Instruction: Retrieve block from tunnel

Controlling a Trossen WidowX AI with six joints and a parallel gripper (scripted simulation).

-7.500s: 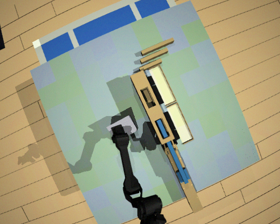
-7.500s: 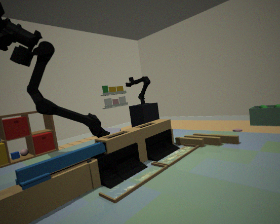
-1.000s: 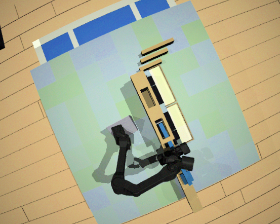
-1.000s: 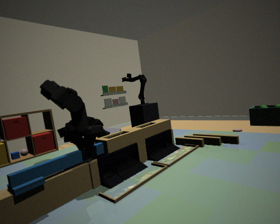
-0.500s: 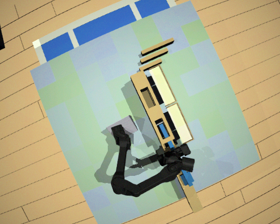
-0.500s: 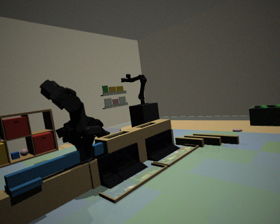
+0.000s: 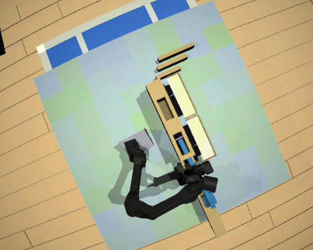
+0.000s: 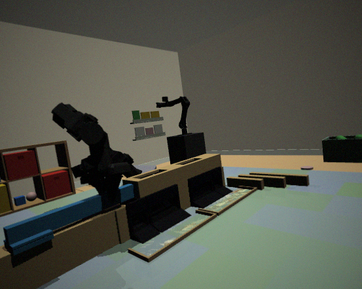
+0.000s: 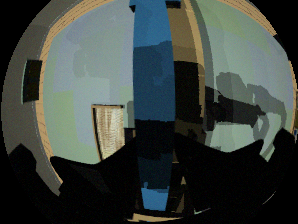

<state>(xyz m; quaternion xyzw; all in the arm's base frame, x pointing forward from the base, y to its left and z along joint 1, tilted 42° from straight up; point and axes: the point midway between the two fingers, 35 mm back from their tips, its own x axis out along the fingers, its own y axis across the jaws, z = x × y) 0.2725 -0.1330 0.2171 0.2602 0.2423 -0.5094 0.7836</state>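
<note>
My gripper tip is 10 mm short of the tan covered tunnel, 70 mm to the right of it and 40 mm above it.
</note>
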